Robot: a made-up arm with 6 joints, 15 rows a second.
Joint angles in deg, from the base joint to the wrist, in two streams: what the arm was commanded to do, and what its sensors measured. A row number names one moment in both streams.
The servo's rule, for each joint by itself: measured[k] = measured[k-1] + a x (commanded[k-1-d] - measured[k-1]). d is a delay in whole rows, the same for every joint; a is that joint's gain. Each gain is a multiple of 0.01, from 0.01 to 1. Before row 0 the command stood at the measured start. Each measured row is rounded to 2 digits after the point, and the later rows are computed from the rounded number. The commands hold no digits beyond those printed.
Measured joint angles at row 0:
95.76, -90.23, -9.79, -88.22, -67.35, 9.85
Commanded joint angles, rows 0 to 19:
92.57, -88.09, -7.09, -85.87, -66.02, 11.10
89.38, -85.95, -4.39, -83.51, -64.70, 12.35
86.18, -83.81, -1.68, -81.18, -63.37, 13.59
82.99, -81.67, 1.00, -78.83, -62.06, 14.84
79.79, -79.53, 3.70, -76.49, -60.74, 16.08
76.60, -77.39, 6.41, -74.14, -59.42, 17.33
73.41, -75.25, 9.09, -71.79, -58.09, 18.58
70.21, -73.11, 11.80, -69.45, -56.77, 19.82
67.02, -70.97, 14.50, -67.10, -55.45, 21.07
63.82, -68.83, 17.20, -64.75, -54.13, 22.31
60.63, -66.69, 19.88, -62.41, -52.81, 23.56
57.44, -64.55, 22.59, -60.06, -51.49, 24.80
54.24, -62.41, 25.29, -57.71, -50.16, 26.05
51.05, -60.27, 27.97, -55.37, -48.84, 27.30
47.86, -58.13, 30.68, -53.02, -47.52, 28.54
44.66, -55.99, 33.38, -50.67, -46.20, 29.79
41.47, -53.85, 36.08, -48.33, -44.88, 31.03
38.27, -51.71, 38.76, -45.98, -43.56, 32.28
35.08, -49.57, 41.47, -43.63, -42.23, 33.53
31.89, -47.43, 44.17, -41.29, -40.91, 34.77
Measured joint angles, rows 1 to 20:
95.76, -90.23, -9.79, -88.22, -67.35, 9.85
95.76, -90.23, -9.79, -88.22, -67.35, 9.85
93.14, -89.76, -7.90, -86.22, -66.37, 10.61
90.06, -88.92, -5.44, -83.92, -65.13, 11.67
86.88, -87.80, -2.81, -81.59, -63.83, 12.84
83.69, -86.45, -0.14, -79.24, -62.52, 14.06
80.49, -84.93, 2.55, -76.90, -61.20, 15.29
77.30, -83.27, 5.25, -74.55, -59.88, 16.53
74.11, -81.51, 7.94, -72.20, -58.56, 17.78
70.91, -79.66, 10.64, -69.86, -57.24, 19.02
67.72, -77.75, 13.34, -67.51, -55.92, 20.27
64.52, -75.79, 16.04, -65.16, -54.60, 21.51
61.33, -73.79, 18.73, -62.82, -53.28, 22.76
58.14, -71.76, 21.43, -60.47, -51.96, 24.00
54.94, -69.70, 24.13, -58.12, -50.63, 25.25
51.75, -67.63, 26.82, -55.78, -49.31, 26.50
48.56, -65.54, 29.52, -53.43, -47.99, 27.74
45.36, -63.44, 32.22, -51.08, -46.67, 28.99
42.17, -61.33, 34.92, -48.74, -45.35, 30.23
38.97, -59.21, 37.61, -46.39, -44.03, 31.48
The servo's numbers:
d 2
a 0.82 0.22 0.70 0.85 0.74 0.61

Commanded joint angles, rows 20 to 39:
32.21, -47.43, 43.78, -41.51, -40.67, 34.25
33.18, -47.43, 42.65, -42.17, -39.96, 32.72
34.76, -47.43, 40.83, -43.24, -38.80, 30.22
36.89, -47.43, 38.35, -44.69, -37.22, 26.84
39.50, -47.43, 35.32, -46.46, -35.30, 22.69
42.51, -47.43, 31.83, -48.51, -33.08, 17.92
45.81, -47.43, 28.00, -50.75, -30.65, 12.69
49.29, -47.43, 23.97, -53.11, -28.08, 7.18
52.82, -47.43, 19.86, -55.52, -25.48, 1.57
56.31, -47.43, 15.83, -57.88, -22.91, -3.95
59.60, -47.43, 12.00, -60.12, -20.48, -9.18
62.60, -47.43, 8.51, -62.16, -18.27, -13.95
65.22, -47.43, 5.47, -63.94, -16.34, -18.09
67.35, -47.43, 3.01, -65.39, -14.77, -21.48
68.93, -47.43, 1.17, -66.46, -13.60, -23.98
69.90, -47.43, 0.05, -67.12, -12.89, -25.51
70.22, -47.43, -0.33, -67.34, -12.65, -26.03
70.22, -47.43, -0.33, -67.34, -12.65, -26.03
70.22, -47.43, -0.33, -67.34, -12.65, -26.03
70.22, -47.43, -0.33, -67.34, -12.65, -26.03
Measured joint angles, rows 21 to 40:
35.78, -57.09, 40.31, -44.04, -42.70, 32.73
32.59, -54.96, 43.01, -41.70, -41.38, 33.97
32.28, -53.30, 43.55, -41.54, -40.85, 34.14
33.02, -52.01, 42.92, -42.08, -40.19, 33.27
34.45, -51.00, 41.46, -43.07, -39.16, 31.41
36.45, -50.21, 39.28, -44.45, -37.72, 28.62
38.95, -49.60, 36.51, -46.16, -35.93, 25.00
41.87, -49.12, 33.23, -48.16, -33.82, 20.68
45.10, -48.75, 29.57, -50.36, -31.47, 15.81
48.54, -48.46, 25.65, -52.70, -28.96, 10.55
52.05, -48.23, 21.60, -55.10, -26.38, 5.07
55.54, -48.05, 17.56, -57.46, -23.81, -0.43
58.87, -47.91, 13.67, -59.72, -21.35, -5.77
61.93, -47.80, 10.06, -61.79, -19.07, -10.76
64.63, -47.72, 6.85, -63.62, -17.05, -15.23
66.86, -47.66, 4.16, -65.12, -15.36, -19.04
68.56, -47.61, 2.07, -66.26, -14.06, -22.05
69.66, -47.57, 0.66, -66.99, -13.19, -24.16
70.12, -47.54, -0.03, -67.29, -12.79, -25.30
70.20, -47.52, -0.24, -67.33, -12.69, -25.75

